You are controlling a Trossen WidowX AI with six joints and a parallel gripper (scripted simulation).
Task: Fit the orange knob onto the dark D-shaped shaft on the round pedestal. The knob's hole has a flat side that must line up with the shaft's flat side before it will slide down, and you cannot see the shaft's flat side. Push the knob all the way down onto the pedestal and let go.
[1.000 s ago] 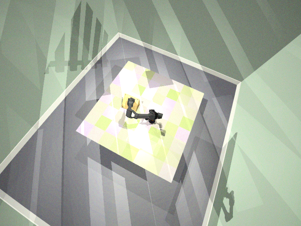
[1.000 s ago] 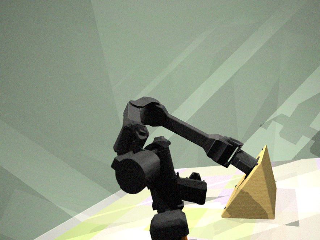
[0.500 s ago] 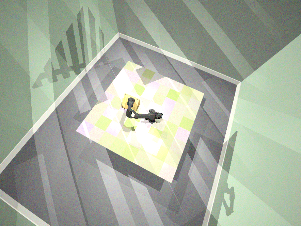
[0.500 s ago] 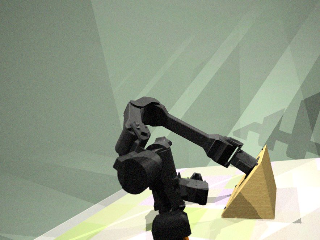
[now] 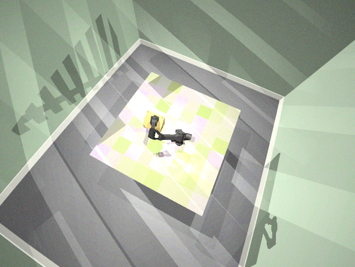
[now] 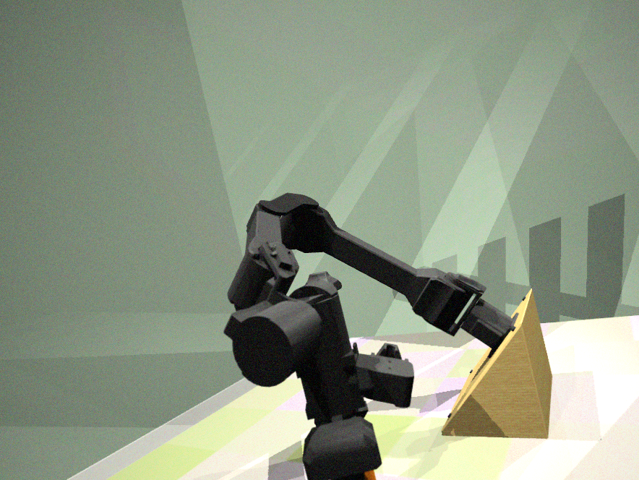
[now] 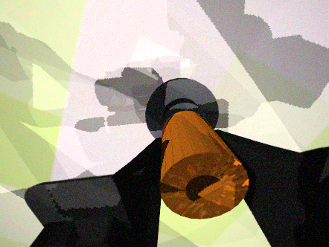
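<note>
Now: gripper tip 4 cm above the dark round pedestal. Also, from my gripper tip: orange knob (2 cm above).
</note>
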